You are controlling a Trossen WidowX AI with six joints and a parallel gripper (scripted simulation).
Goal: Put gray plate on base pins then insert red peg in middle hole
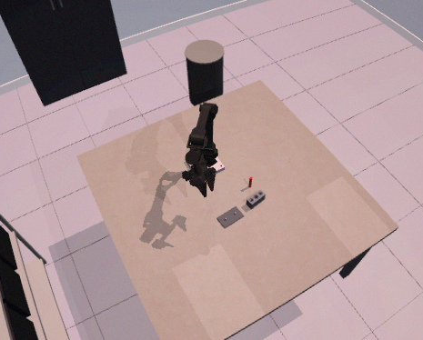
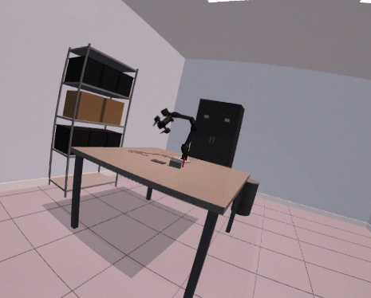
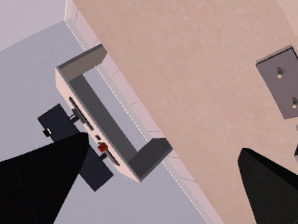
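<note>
Now: the gray plate 70 mm ahead of my gripper tip, 260 mm to the left of it and 230 mm below it. From my gripper tip the other things lie so: red peg (20 mm behind, 300 mm to the left, 230 mm below); then dark base (50 mm ahead, 100 mm to the left, 260 mm below).
</note>
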